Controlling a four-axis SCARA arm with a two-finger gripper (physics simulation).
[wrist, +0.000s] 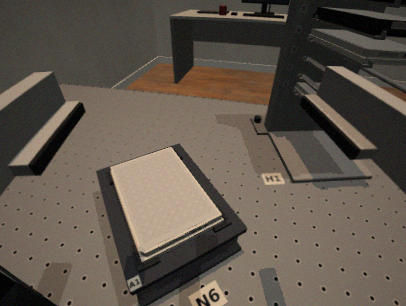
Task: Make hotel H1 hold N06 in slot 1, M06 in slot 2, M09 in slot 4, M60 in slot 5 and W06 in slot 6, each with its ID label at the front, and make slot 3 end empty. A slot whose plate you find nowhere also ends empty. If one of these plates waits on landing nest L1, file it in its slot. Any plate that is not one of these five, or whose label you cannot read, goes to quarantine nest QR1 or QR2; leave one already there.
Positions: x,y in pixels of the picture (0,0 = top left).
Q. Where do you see a pale plate W06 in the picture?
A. At 165,207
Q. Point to a hotel base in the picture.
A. At 308,156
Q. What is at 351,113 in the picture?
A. My gripper.
